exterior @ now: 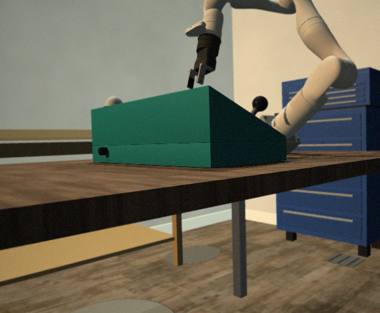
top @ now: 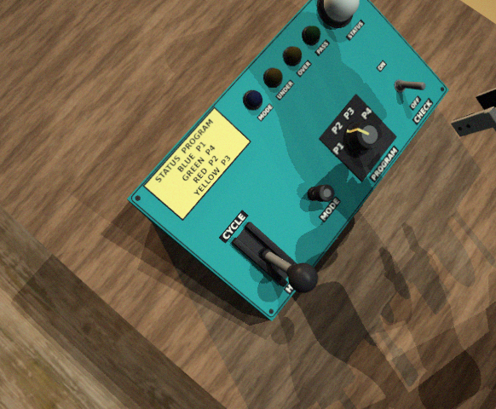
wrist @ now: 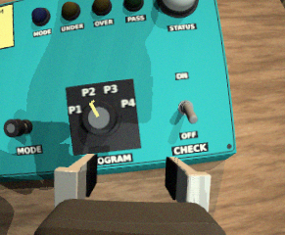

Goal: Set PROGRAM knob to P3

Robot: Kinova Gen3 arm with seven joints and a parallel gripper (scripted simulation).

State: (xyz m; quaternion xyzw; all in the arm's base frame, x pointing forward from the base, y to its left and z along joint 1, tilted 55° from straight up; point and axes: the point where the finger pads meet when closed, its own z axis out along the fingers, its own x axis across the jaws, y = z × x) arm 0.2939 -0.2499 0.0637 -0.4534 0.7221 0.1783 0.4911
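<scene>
Now: hand 13 cm short of the teal console, 11 cm to the right of it and 17 cm above it. The rest, counted from my hand: cycle lever: 8 cm ahead, 29 cm to the left, 13 cm below; then mode button: 10 cm ahead, 17 cm to the left, 14 cm below; then check toggle: 9 cm ahead, 7 cm to the right, 15 cm below.
</scene>
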